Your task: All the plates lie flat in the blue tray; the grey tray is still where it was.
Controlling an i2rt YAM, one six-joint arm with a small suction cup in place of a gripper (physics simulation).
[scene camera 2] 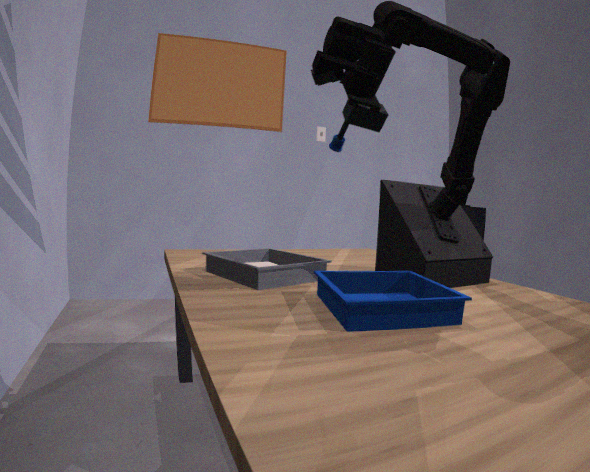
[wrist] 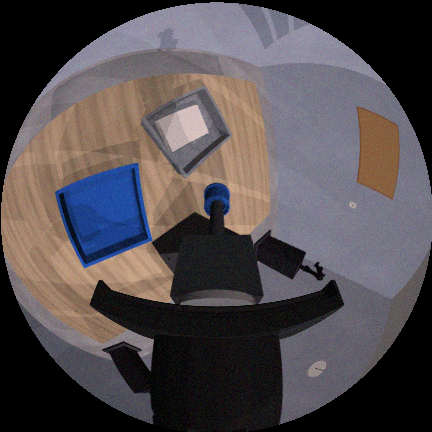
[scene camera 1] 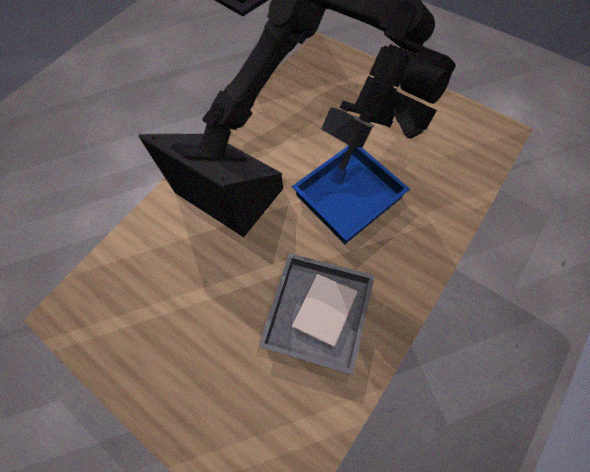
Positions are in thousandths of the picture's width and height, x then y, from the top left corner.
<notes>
My suction cup (scene camera 1: 574, 372) holds nothing. A blue tray (scene camera 2: 611, 637) rests on the table. I also see a grey tray (scene camera 1: 508, 579).
The blue tray shows as well in the wrist view (wrist: 240, 497) and in scene camera 1 (scene camera 1: 626, 401). The grey tray shows as well in scene camera 2 (scene camera 2: 496, 571) and in the wrist view (wrist: 429, 369). My suction cup shows as well in scene camera 2 (scene camera 2: 570, 308) and in the wrist view (wrist: 501, 439).
</notes>
